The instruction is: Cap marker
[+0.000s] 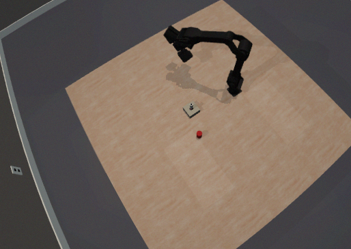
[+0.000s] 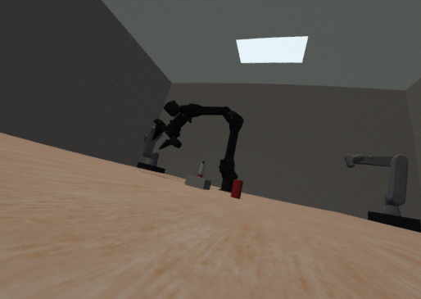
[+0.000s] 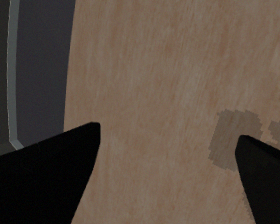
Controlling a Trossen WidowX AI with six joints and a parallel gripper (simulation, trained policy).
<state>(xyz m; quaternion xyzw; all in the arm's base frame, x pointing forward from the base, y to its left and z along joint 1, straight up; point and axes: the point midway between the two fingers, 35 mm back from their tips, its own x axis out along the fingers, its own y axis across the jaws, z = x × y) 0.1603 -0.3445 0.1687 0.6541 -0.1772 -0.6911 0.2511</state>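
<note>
Right now my gripper tip is 17 cm short of the red cap, 47 cm to the right of it and 11 cm above it. The rest, counted from my gripper tip: grey holder block (12 cm ahead, 32 cm to the left, 12 cm below).
</note>
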